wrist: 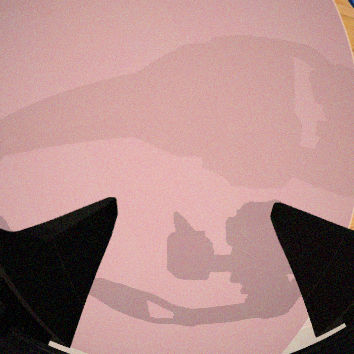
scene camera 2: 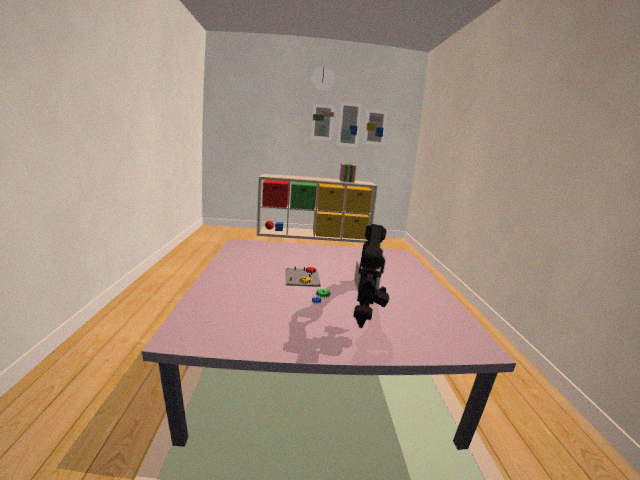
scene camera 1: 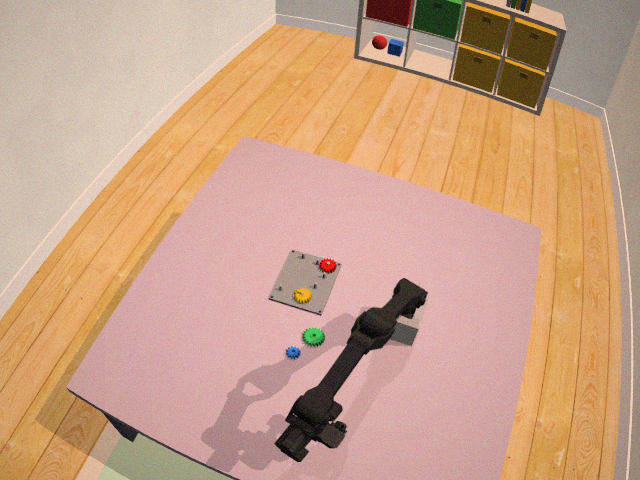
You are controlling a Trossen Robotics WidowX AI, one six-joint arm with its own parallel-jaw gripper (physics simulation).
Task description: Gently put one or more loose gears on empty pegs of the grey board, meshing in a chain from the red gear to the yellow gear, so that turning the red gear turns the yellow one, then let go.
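Places are measured from the arm's base along level axes (x ahead, y left, z up), in centimetres.
Pixels of known places: gripper, between the fingertips: (wrist: 198,208) (scene camera 2: 362,320); arm's base, origin of its link: (scene camera 1: 405,306).
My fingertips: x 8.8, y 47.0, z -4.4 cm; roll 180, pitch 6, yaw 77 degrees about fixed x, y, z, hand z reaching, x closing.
Note:
Ahead of a thing's pixels: the offset from my fingertips to its top centre. Level surfaces: height alone.
The grey board @[dx +23.7, dy -50.8, dz -3.1 cm] (scene camera 1: 289,279) (scene camera 2: 295,282) lies on the table with several upright pegs. The red gear @[dx +19.6, dy -58.6, dz -3.7 cm] (scene camera 1: 327,265) (scene camera 2: 310,269) sits at its back right corner area and the yellow gear @[dx +22.0, dy -44.4, dz -3.6 cm] (scene camera 1: 302,295) (scene camera 2: 306,280) near its front edge. The green gear @[dx +13.3, dy -32.6, dz -4.5 cm] (scene camera 1: 313,336) (scene camera 2: 323,292) lies loose on the table in front of the board. The smaller blue gear @[dx +16.4, dy -25.0, dz -4.5 cm] (scene camera 1: 293,352) (scene camera 2: 316,299) lies loose just in front and left of it. My gripper (wrist: 198,208) is wide open and empty above the table, in front and right of the loose gears. No gear shows in the wrist view.
The arm (scene camera 1: 338,369) (scene camera 2: 372,258) reaches from its grey base block (scene camera 1: 405,333) toward the table's front, right of the board and gears. Its shadows fall across the pink table @[dz -6.2 cm] (scene camera 1: 206,310) (scene camera 2: 232,310). A shelf unit (scene camera 1: 357,38) (scene camera 2: 258,206) stands beyond the table.

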